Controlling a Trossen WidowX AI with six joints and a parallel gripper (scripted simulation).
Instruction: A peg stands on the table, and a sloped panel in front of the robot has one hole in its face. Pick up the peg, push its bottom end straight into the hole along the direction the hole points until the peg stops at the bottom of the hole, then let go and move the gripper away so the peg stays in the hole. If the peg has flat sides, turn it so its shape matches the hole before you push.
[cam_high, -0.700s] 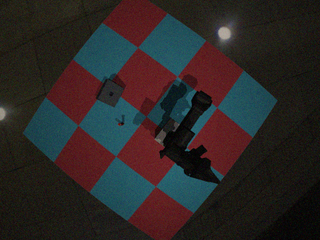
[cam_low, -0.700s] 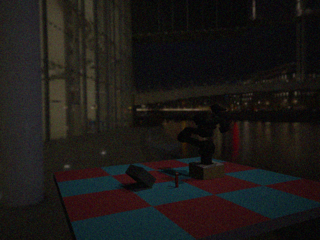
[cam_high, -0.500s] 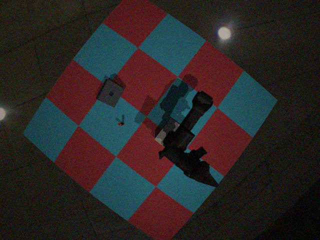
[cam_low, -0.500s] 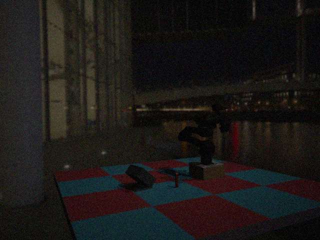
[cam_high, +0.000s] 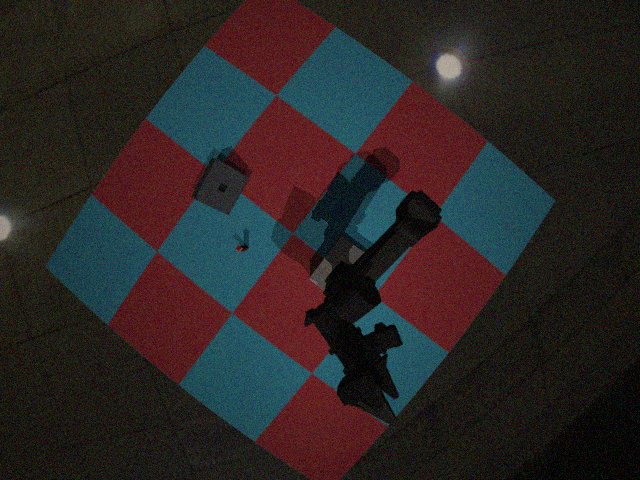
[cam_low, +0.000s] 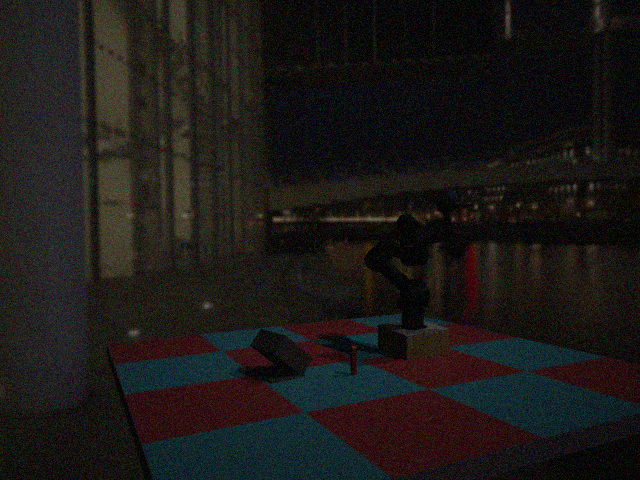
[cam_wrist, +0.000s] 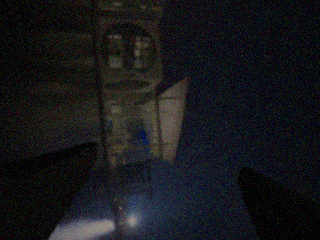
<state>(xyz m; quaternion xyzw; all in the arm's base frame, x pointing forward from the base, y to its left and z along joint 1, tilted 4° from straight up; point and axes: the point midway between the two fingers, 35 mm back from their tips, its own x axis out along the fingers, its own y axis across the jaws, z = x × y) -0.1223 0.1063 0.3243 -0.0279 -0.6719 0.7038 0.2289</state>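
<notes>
Now: gripper tip 440 mm short of the red peg, 50 mm to the left of it and 360 mm above it. From my gripper tip the other things lie so: grey sloped panel 590 mm ahead, 180 mm to the right, 360 mm below.
</notes>
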